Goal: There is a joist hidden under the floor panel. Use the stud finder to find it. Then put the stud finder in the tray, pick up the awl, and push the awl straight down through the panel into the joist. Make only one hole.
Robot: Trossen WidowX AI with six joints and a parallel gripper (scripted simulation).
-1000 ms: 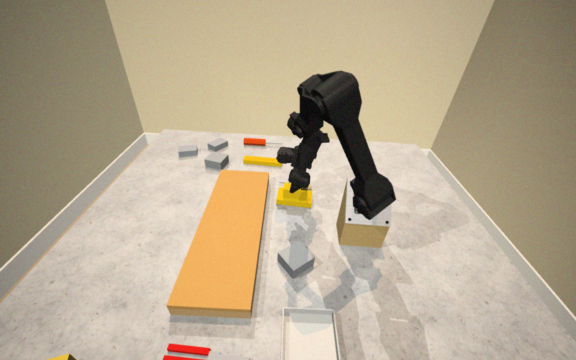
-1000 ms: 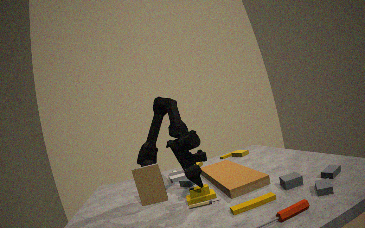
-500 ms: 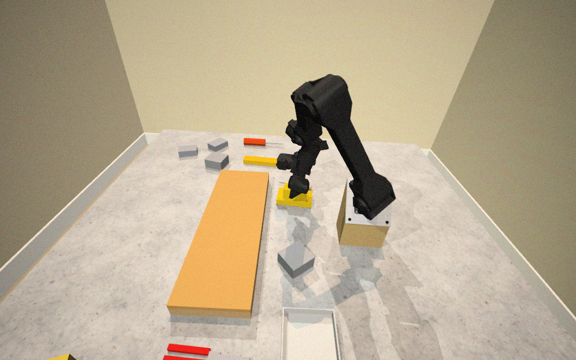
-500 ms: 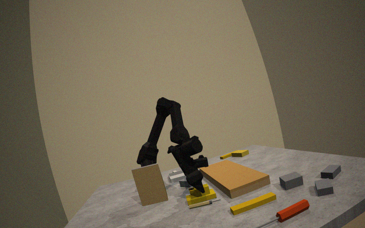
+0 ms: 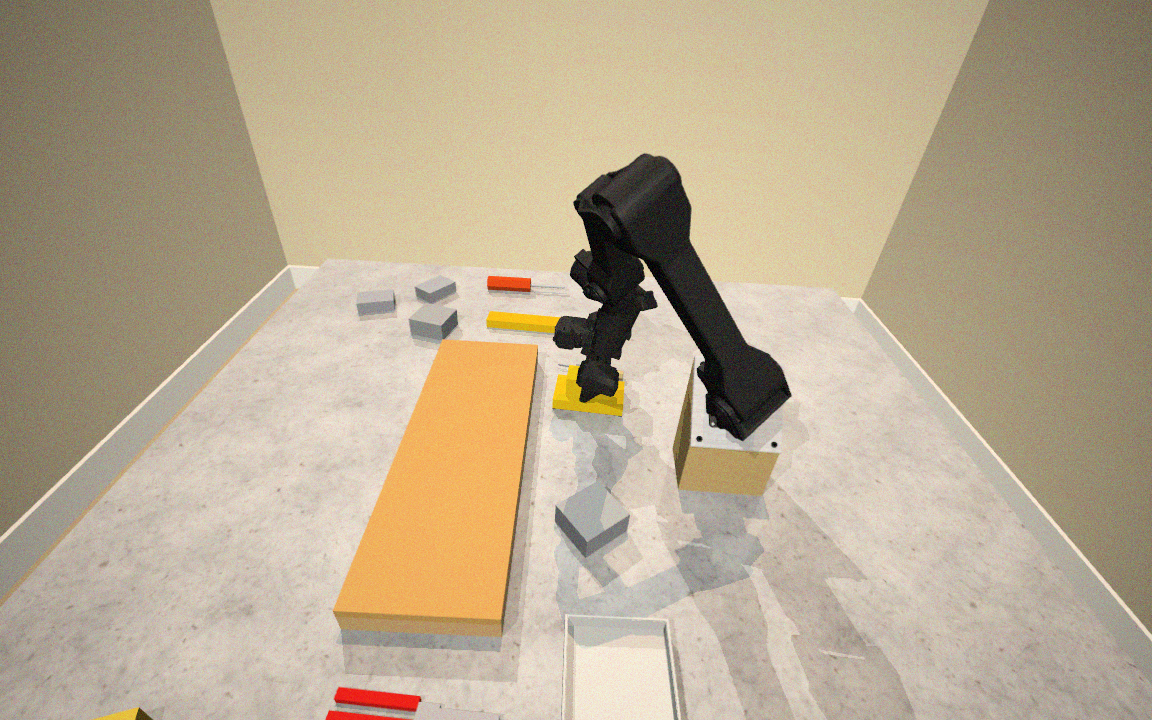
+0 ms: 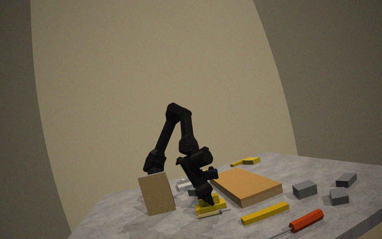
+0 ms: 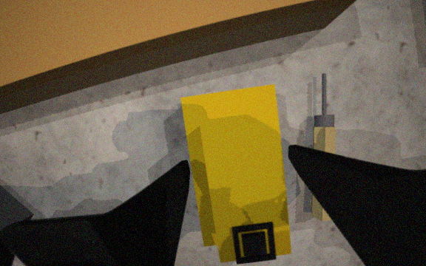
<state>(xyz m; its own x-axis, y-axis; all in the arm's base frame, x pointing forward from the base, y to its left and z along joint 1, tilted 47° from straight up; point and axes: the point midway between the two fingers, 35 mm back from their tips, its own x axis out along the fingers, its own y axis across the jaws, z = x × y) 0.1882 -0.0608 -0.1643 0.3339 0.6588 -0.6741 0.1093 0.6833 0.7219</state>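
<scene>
My gripper tip is 4 cm past the square light, 3 cm below it and 1 cm to the right of it. The rest, counted from my gripper tip: white tray 48 cm to the left, 3 cm behind, 1 cm below; then wooden-handled awl 8 cm to the right, 2 cm below; then stud finder 2 cm behind, 2 cm above.
</scene>
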